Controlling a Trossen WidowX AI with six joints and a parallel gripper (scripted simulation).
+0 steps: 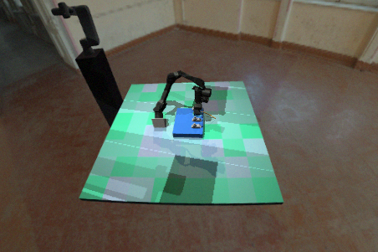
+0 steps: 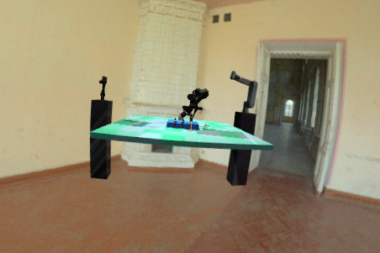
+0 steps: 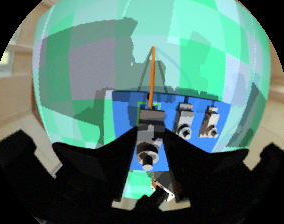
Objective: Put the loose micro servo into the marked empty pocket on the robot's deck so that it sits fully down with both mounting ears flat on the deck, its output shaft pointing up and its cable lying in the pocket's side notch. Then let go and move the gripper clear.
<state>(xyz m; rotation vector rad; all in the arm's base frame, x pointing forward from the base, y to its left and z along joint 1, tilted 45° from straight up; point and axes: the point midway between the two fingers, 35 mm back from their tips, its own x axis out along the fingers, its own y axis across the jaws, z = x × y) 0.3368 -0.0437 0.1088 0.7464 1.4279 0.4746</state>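
Right now the blue deck is 130 mm behind my gripper tip, 90 mm below it and 60 mm to the right of it.
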